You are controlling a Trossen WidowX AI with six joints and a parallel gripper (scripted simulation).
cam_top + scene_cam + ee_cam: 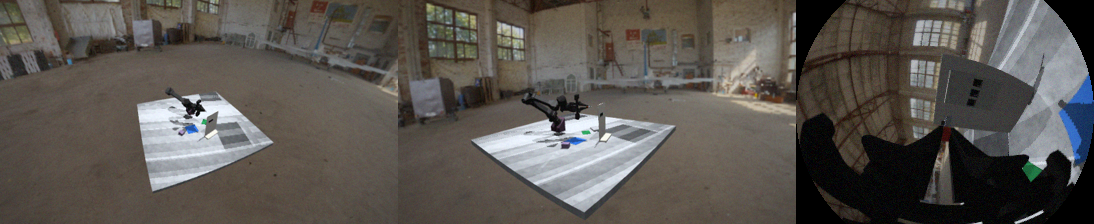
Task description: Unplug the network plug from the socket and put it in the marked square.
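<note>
The blue flat patch lies 3 cm behind my gripper tip, 13 cm to the right of it and 24 cm below it. Round my gripper tip: small green patch: 10 cm behind, 7 cm to the left, 24 cm below; then small dark purple block: 1 cm ahead, 25 cm to the right, 22 cm below; then grey upright panel: 11 cm ahead, 3 cm to the left, 12 cm below.
</note>
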